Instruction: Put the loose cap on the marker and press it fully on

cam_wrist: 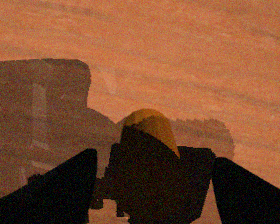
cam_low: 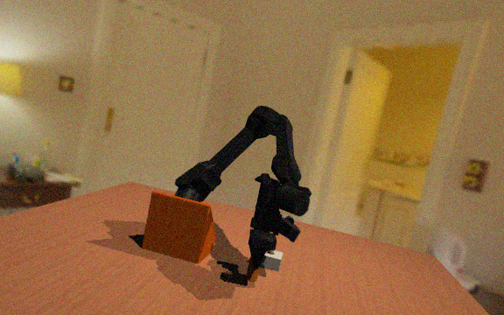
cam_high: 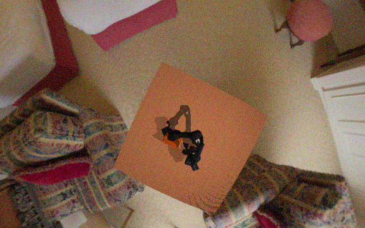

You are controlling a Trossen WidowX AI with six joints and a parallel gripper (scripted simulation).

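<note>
The orange cap lies 1 cm below my gripper tip. Also, from my gripper tip: grey holder block 13 cm to the left, 3 cm ahead, 2 cm below.
</note>
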